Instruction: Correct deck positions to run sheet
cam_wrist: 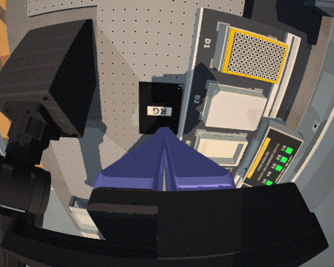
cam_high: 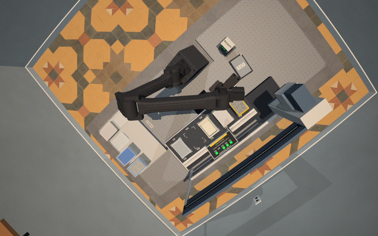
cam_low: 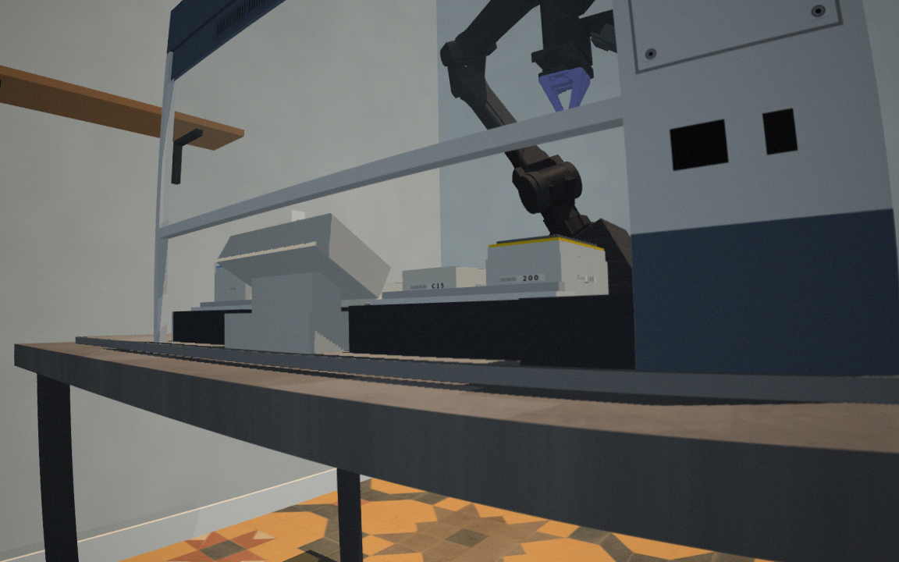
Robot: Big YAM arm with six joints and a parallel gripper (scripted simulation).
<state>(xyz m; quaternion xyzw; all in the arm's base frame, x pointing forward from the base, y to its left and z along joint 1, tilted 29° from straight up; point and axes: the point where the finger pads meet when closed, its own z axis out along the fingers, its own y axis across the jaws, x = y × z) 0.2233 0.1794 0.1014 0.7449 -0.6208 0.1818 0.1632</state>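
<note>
Right now my hand is 24 cm above the green button, 19 cm past it and 18 cm to the right of it. Round my hand: cream reservoir (26 cm below, 19 cm to the right, 18 cm ahead); then white sealed block (25 cm below, 17 cm ahead, 7 cm to the right); then yellow-rimmed tip rack (23 cm below, 17 cm ahead, 6 cm to the left).
</note>
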